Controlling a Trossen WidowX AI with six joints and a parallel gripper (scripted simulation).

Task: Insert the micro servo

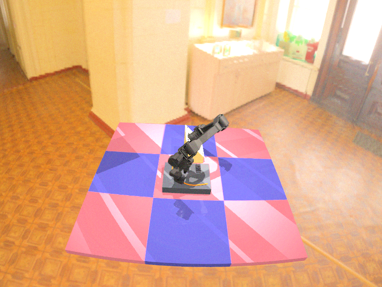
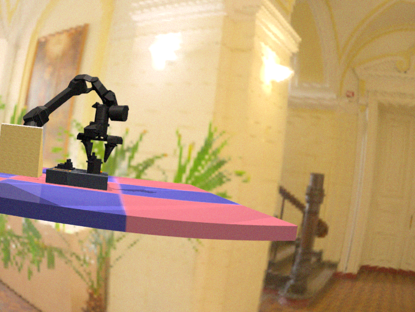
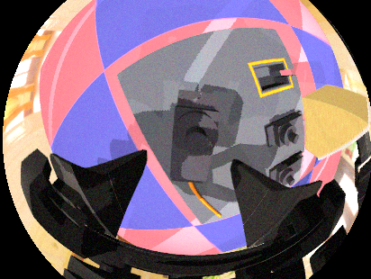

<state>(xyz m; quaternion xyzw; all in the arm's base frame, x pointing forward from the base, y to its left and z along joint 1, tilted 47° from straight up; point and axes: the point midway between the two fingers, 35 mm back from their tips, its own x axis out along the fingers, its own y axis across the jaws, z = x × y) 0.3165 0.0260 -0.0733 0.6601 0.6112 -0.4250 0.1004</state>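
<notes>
My gripper tip is 7 cm above the dark grey deck, 3 cm to the right of it and 3 cm past it.
</notes>
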